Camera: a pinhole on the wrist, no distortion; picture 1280 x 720 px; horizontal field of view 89.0 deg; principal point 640.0 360.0 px. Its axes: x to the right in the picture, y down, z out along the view. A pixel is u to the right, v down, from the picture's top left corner.
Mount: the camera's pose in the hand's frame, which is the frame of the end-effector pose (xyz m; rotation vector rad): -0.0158 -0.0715 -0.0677 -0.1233 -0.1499 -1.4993
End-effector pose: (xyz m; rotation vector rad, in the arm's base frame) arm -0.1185 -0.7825 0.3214 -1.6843 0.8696 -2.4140
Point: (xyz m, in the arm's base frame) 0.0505 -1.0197 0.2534
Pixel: 245.0 359.8
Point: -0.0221 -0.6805 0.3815
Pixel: 1148.7 287.8
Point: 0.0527 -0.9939 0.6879
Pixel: outside the picture
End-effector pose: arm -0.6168 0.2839 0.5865 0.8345 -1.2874 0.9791
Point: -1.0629 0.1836 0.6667
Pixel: 45.7 536.7
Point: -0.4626 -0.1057 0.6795
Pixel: 1203.6 465.7
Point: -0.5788 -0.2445 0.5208
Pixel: 959.3 208.8
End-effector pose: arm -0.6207 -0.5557 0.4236 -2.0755 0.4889 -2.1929
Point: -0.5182 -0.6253 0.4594
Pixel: 397.6 594.4
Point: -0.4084 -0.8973 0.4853
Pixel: 190.0 661.0
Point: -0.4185 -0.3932 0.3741
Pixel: 1038.6 73.5
